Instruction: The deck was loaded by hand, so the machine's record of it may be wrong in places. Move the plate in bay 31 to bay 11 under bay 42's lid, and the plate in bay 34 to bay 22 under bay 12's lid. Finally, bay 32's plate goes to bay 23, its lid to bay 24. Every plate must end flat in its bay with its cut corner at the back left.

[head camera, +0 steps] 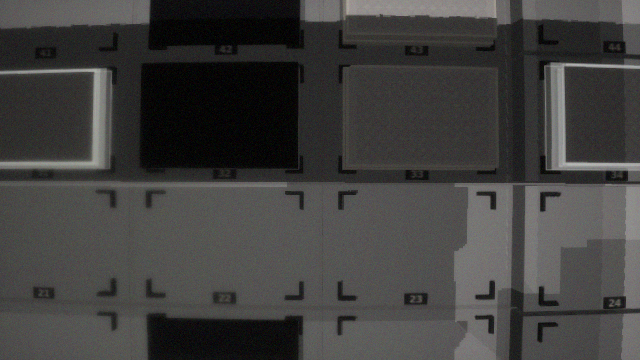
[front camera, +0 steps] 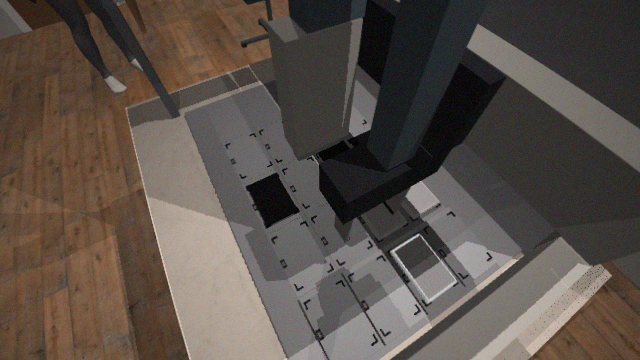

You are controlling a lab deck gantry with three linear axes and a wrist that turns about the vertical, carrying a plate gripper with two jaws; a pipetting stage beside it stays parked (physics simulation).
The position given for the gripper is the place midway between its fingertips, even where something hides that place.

Note:
In view: the gripper [front camera: 365,219], a black lid [front camera: 269,194], a black lid [head camera: 194,115], a bay 11 [front camera: 251,157], a bay 22 [head camera: 196,239], a bay 23 [head camera: 445,240], a bay 24 [head camera: 575,249] and a bay 44 [front camera: 465,253].
The bay 22 shows as well in the front camera view [front camera: 304,175]. The bay 23 also shows in the front camera view [front camera: 354,250]. The bay 24 shows as well in the front camera view [front camera: 392,306].

